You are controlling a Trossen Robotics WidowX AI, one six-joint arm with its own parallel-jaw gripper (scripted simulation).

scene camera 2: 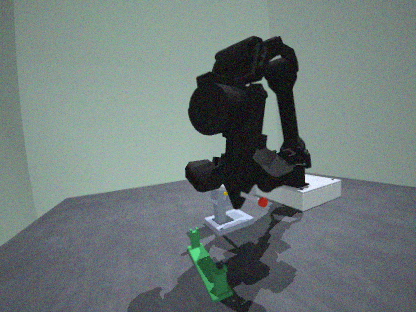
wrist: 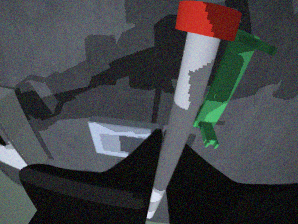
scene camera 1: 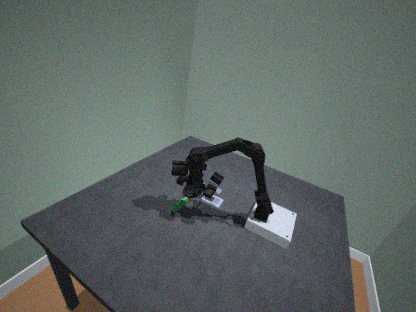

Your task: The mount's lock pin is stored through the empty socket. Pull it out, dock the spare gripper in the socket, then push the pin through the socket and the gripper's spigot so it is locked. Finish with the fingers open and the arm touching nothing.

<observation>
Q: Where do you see a pin rest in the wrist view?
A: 237, 54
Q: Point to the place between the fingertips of my gripper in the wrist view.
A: At 162, 135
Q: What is my gripper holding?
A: A lock pin.
</observation>
